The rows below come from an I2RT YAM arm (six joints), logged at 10 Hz.
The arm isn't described. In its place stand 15 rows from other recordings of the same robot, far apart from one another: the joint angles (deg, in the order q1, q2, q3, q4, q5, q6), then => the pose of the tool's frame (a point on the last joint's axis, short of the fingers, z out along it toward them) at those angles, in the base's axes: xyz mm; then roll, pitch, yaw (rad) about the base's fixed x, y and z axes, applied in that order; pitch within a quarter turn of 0, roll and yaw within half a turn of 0.
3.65 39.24 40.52 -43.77 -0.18 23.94 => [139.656 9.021 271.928 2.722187 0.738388 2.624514]
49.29 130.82 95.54 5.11 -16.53 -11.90 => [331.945 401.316 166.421 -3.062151 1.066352 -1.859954]
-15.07 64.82 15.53 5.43 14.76 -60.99 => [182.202 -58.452 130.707 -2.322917 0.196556 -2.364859]
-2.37 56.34 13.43 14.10 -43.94 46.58 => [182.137 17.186 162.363 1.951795 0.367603 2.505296]
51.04 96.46 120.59 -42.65 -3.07 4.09 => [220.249 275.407 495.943 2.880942 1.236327 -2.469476]
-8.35 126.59 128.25 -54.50 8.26 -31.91 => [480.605 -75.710 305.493 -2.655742 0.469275 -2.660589]
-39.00 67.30 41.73 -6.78 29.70 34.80 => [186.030 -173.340 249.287 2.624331 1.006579 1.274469]
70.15 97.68 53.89 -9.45 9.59 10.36 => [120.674 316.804 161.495 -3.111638 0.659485 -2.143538]
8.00 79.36 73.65 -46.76 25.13 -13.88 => [285.045 24.794 324.045 -2.558976 0.535881 -2.746609]
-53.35 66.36 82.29 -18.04 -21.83 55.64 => [154.023 -184.838 476.345 1.611819 0.585608 1.043585]
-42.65 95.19 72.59 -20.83 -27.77 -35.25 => [283.184 -238.306 265.132 -2.888149 0.891350 -2.937197]
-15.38 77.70 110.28 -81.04 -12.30 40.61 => [204.525 -48.393 472.503 2.494418 0.411126 2.106441]
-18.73 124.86 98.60 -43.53 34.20 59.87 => [422.483 -164.378 178.461 3.097800 0.681062 1.644701]
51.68 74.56 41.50 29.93 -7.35 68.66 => [180.535 235.779 278.640 1.628799 0.364896 2.621972]
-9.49 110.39 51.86 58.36 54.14 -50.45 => [375.872 -92.084 183.038 -1.573046 0.687872 -2.682780]
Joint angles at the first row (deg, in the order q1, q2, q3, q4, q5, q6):
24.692 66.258 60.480 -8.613 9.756 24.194
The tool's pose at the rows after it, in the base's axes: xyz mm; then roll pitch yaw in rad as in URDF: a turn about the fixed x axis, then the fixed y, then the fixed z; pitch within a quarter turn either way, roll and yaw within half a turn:
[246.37 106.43 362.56 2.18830 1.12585 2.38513]
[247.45 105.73 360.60 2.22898 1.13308 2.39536]
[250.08 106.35 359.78 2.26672 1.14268 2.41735]
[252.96 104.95 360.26 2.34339 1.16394 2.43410]
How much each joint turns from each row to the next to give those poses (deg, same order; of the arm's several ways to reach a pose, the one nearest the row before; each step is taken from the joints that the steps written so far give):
0.043 -0.148 -0.087 -0.347 0.639 -0.243
-0.017 0.251 -0.023 -0.422 1.649 -0.351
0.003 0.673 0.395 -0.199 0.913 -0.656
-0.095 0.729 0.875 -1.022 3.358 -0.970

